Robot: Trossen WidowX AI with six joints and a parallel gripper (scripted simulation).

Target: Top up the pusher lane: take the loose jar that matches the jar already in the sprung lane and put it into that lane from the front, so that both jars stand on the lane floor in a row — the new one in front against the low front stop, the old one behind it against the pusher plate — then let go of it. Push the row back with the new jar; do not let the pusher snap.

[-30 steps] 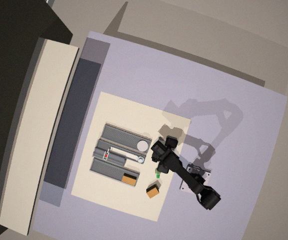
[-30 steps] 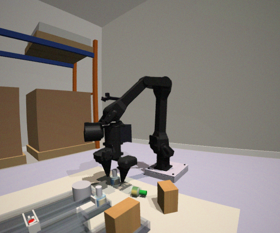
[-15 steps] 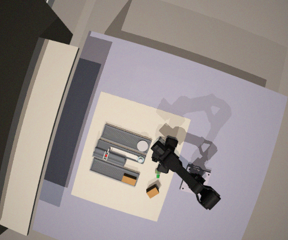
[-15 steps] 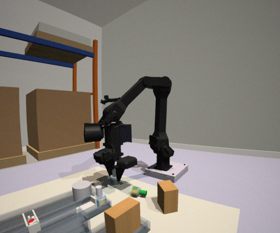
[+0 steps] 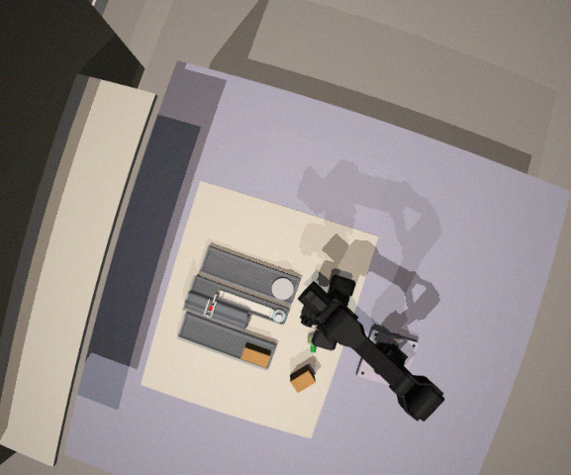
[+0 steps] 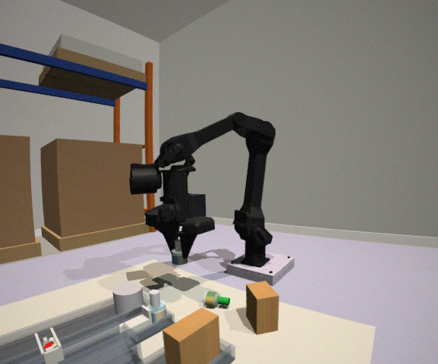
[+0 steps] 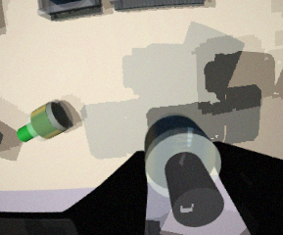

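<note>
The grey cylinder is 140 mm ahead of my gripper tip, 60 mm below it and 20 mm to the right of it. Round my gripper tip: red mark 320 mm ahead, 80 mm to the left, 20 mm below.
</note>
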